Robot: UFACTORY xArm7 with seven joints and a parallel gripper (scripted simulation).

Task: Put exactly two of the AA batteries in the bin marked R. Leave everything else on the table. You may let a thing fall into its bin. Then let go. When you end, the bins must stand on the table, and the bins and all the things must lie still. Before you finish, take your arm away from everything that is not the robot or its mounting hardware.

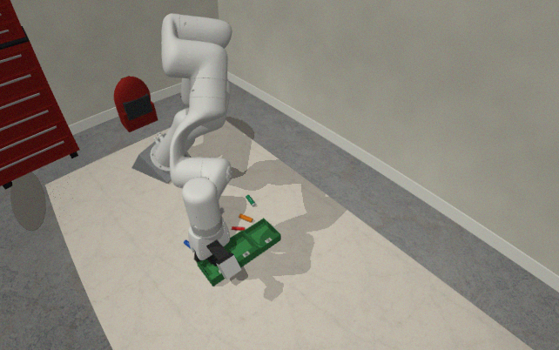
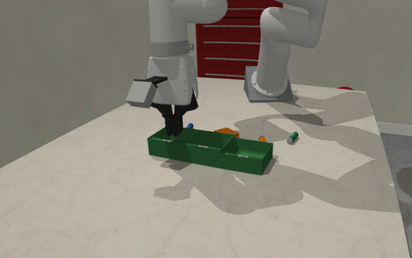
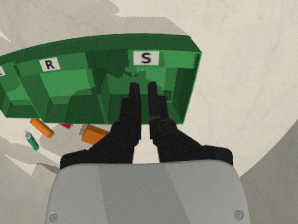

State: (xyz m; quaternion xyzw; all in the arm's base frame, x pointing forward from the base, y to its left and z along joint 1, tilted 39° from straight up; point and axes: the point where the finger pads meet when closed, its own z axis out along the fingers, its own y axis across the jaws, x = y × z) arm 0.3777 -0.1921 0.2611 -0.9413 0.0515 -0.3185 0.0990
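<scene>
The green three-part bin tray is 80 mm to the left of my hand, 40 mm below it and 10 mm ahead of it. Also, from my hand: red battery: 140 mm to the left, 60 mm behind, 50 mm below; then orange block: 110 mm behind, 90 mm to the left, 50 mm below; then blue battery: 110 mm behind, 50 mm below, 10 mm to the right.
</scene>
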